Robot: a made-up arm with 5 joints.
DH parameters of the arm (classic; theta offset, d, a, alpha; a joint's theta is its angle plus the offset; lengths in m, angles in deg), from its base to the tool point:
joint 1: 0 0.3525 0 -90
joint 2: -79.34 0 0.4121 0
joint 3: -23.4 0 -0.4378 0
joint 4: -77.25 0 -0.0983 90
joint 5: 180 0.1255 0 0
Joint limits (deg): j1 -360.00..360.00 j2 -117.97..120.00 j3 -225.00..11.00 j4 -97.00..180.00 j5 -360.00..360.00
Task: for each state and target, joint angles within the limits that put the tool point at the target. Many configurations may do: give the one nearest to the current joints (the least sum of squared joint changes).
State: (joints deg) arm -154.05 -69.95 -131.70 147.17 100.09
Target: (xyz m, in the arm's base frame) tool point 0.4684 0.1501 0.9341
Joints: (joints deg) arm -162.23 -70.31 -138.30 140.37 100.09
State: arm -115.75 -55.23 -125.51 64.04 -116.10
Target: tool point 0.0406 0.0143 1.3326
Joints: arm -160.60 -26.91 -139.03 46.97 -116.10
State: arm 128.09 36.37 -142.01 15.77 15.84
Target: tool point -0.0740 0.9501 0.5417
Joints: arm 94.45 49.24 -123.38 19.88 15.84
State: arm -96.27 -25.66 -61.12 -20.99 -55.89
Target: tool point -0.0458 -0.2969 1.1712
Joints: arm -98.77 -22.46 -91.09 -16.90 -55.89
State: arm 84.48 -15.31 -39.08 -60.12 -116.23
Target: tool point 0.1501 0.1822 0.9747
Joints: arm 50.52 -34.42 -54.42 -62.76 -116.23
